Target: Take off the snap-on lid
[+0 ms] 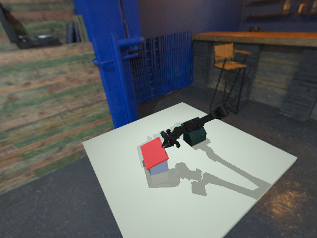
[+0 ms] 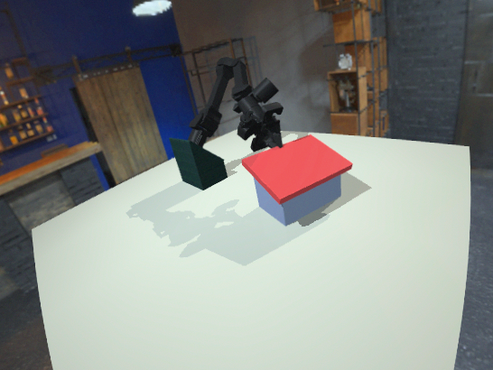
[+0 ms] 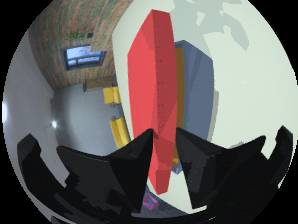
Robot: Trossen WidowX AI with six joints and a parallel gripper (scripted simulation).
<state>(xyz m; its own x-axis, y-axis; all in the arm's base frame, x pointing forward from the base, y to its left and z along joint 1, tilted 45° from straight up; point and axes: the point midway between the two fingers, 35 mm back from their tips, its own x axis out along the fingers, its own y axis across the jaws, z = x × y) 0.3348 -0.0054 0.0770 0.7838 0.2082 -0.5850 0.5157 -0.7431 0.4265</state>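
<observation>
My gripper tip is now 70 mm short of the red lid, 30 mm to the left of it and 20 mm above it. Round my gripper tip: storage box: 60 mm ahead, 20 mm to the right, 90 mm below.
</observation>
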